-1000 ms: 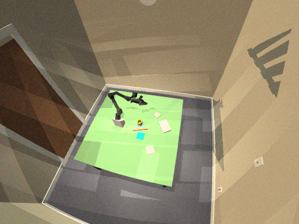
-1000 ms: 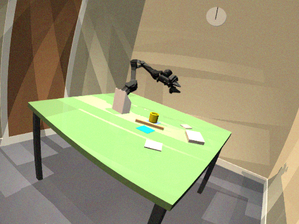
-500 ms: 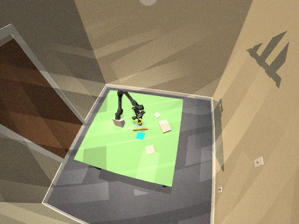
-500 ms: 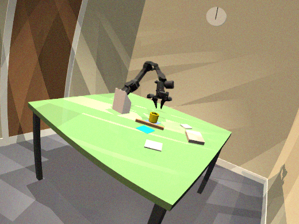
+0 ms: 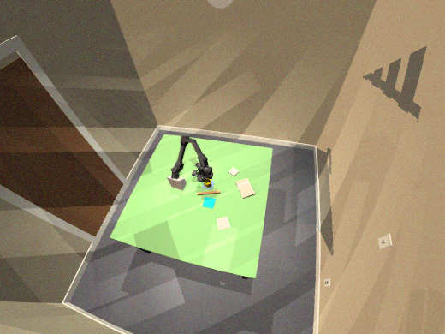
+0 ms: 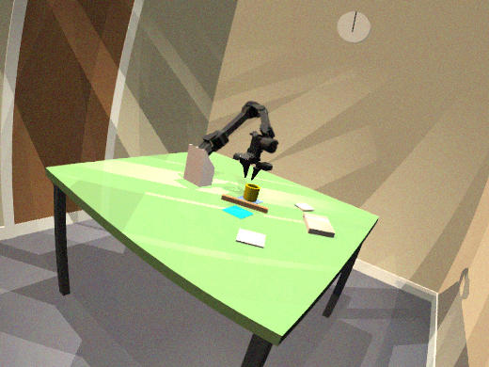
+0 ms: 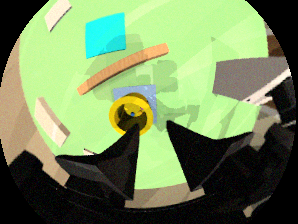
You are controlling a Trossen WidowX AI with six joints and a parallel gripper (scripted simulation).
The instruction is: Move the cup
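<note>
My gripper tip is now 30 mm short of the yellow cup and 60 mm above it. The rest, counted from my gripper tip: orange bar: 50 mm ahead, 90 mm to the right, 100 mm below; then cyan pad: 70 mm ahead, 180 mm to the right, 100 mm below.
</note>
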